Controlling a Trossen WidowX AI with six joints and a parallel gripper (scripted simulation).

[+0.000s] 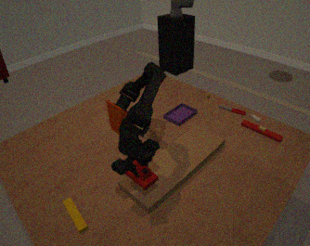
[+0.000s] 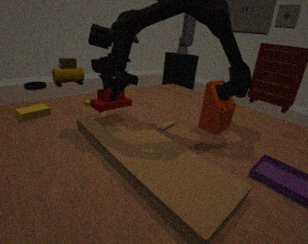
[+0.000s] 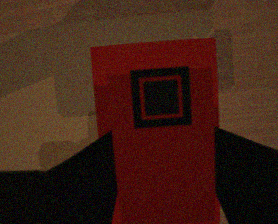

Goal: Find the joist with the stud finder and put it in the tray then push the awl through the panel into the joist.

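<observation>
Right now the purple tray is 49 cm to the left of my gripper tip, 28 cm behind it and 10 cm below it. The rest, counted from my gripper tip: stud finder (2 cm above, 1 cm ahead); awl (18 cm behind, 11 cm below, 9 cm to the left); yellow bar (28 cm to the right, 11 cm below, 8 cm behind).
</observation>
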